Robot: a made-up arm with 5 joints.
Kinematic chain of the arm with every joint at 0, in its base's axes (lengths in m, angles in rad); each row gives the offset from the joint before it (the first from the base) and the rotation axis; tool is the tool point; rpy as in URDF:
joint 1: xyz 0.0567 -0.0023 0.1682 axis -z
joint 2: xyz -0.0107 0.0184 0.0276 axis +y
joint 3: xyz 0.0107 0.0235 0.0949 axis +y
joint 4: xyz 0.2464 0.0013 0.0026 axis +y
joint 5: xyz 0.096 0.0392 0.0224 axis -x
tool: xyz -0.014 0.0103 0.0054 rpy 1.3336 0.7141 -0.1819
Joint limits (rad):
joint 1: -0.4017..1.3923
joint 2: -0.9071..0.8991
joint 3: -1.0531..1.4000
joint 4: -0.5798..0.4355
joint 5: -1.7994..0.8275
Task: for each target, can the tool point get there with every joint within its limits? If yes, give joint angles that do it. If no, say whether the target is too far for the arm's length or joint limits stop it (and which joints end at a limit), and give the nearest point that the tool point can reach.
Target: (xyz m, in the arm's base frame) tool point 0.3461 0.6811 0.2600
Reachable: no: too far | nearest point 0.3898 0.2413 0.2562 | short by 0.442 m
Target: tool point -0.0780 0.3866 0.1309
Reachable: no: joint limits stop it (at a limit: joint 2, joint 3, joint 4, joint 5) | nearest point -0.0039 0.1726 0.0114 | short by 0.256 m
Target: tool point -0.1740 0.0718 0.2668
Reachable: no: joint limits stop it (at a limit: joint 2, joint 3, joint 4) | nearest point -0.2043 0.0815 0.5080 | short by 0.243 m
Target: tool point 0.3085 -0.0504 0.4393
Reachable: yes | joints 0.5270 -0.4097 0.1041 -0.3256 -0.8584
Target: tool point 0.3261 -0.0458 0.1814
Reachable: yes | joints 0.5109 -0.6232 1.0219 -0.0519 0.2651
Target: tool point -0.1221 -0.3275 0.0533
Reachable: no: joint limits stop it (at a limit: joint 1, joint 5) | nearest point 0.1815 -0.2727 0.0533 | short by 0.309 m
